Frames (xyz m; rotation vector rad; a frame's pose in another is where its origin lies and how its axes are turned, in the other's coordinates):
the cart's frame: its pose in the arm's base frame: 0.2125 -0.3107 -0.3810 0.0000 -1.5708 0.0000
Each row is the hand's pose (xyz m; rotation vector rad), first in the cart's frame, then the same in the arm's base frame.
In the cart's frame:
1: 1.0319 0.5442 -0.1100 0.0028 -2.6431 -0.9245
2: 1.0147 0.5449 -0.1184 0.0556 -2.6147 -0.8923
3: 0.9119 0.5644 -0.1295 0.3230 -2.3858 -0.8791
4: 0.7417 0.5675 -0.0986 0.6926 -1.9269 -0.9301
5: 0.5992 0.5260 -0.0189 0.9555 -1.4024 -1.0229
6: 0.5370 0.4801 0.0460 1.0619 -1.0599 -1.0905
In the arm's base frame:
1: 0.3225 0.2335 0.6509 -0.5491 1.8510 0.5458
2: 0.3309 0.2342 0.6337 -0.5701 1.8908 0.5033
3: 0.3420 0.2537 0.5309 -0.7934 2.0781 0.3670
4: 0.3111 0.2568 0.3607 -1.2587 2.3295 0.1842
5: 0.2314 0.2153 0.2182 -1.8194 2.4838 0.0620
6: 0.1665 0.1694 0.1560 1.9396 -2.2084 -0.0258

